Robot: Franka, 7 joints.
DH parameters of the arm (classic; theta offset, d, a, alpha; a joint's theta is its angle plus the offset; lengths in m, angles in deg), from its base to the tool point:
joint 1: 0 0.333 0 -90
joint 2: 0 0 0 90
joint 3: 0 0.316 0.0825 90
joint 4: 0 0 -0.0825 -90
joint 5: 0 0.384 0 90
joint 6: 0 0 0.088 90
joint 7: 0 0.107 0 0
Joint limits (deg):
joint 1: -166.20..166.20
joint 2: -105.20..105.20
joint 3: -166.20..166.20
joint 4: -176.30..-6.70
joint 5: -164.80..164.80
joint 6: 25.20..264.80
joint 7: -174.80..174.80
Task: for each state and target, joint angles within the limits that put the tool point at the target. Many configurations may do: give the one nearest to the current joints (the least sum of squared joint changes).
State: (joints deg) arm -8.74 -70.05 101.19 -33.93 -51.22 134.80 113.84
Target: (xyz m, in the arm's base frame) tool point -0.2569 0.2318 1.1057
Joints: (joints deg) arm -10.03 -23.06 89.82 -17.64 -52.86 123.63 113.84
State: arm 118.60 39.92 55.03 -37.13 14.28 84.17 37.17
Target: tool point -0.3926 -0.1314 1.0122
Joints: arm 139.16 10.74 72.08 -34.49 19.31 95.14 37.17
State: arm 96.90 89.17 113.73 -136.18 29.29 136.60 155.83
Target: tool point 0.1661 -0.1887 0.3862
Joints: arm 152.83 67.76 138.87 -176.30 32.11 123.76 155.83
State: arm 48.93 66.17 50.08 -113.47 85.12 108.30 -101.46
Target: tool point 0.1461 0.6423 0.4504
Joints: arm 22.18 40.14 58.96 -96.97 86.44 96.79 -101.46
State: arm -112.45 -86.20 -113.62 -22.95 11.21 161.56 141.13
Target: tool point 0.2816 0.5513 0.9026
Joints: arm -118.28 -46.35 -113.15 -8.14 8.77 164.55 141.13
